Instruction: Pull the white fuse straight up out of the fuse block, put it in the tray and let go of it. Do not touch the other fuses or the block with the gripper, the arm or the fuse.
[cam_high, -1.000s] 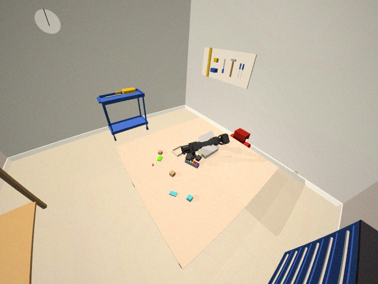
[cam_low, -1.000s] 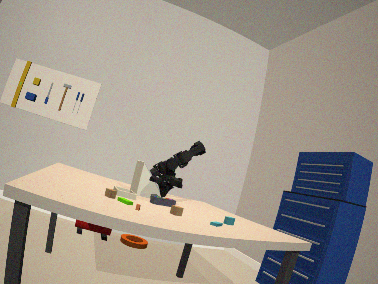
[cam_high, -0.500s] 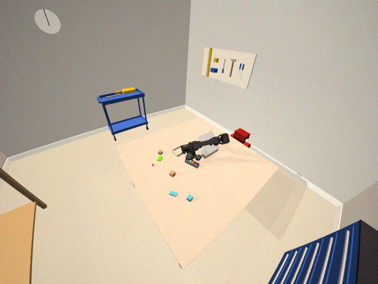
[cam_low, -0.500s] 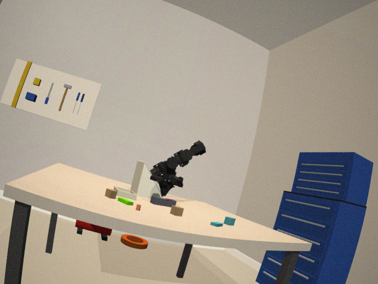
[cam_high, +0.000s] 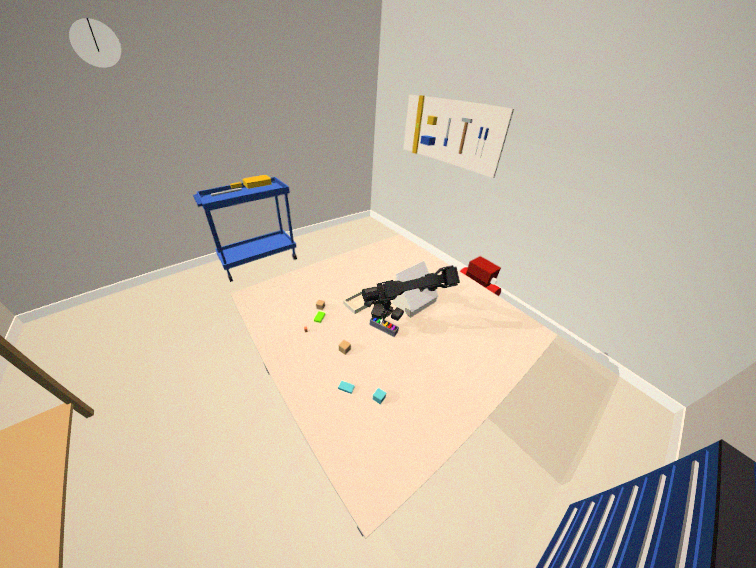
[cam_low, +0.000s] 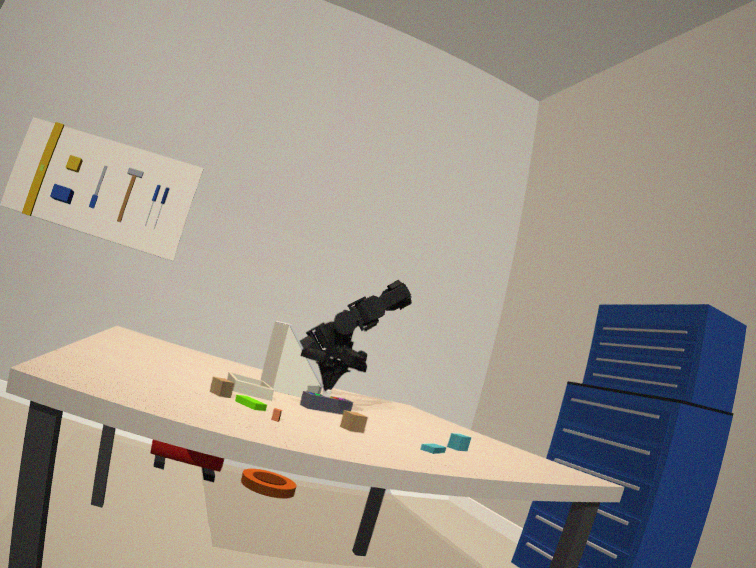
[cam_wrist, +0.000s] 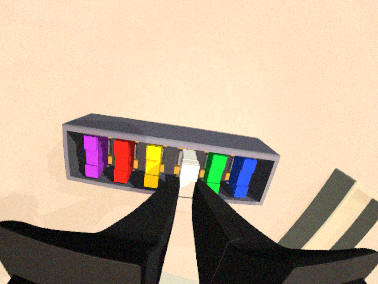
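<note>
Right now the green fuse is 20 mm to the right of my gripper tip and 30 mm below it. Round my gripper tip: white fuse: 10 mm below; yellow fuse: 10 mm behind, 20 mm to the left, 30 mm below; blue fuse: 10 mm ahead, 40 mm to the right, 30 mm below.
</note>
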